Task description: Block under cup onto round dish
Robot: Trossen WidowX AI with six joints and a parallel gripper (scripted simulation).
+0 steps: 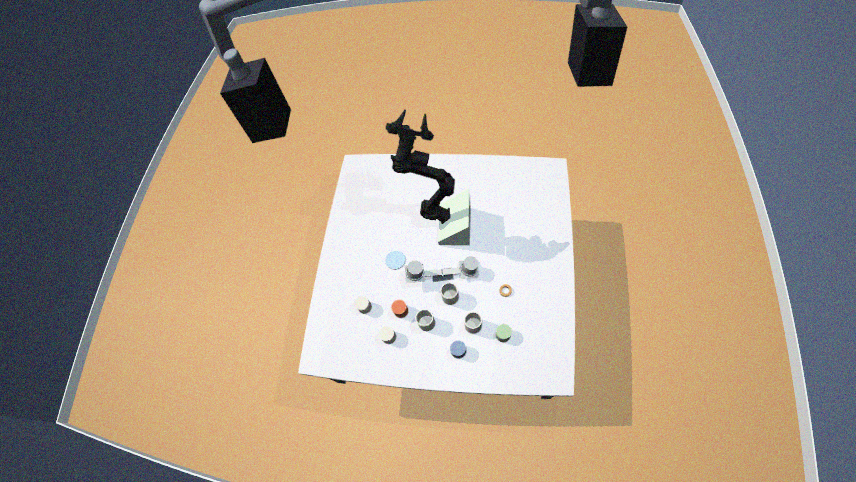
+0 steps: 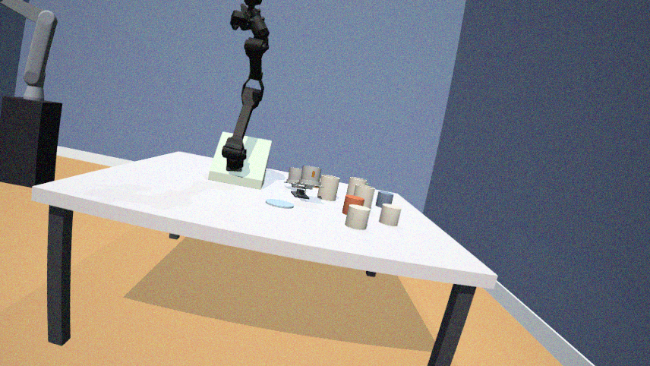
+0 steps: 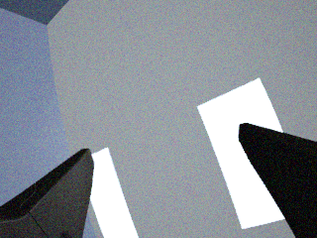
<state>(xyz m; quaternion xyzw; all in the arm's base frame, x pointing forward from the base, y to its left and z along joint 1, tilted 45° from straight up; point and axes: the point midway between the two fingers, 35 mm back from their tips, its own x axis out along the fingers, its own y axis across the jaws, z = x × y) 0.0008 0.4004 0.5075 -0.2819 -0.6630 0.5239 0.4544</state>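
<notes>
My gripper tip is now 370 mm short of the grey cup, 170 mm to the right of it and 680 mm above it. Round my gripper tip: teal block (370 mm ahead, 150 mm to the left, 700 mm below); orange cylinder (550 mm ahead, 210 mm to the right, 700 mm below); pale blue dish (270 mm ahead, 220 mm to the right, 730 mm below).
</notes>
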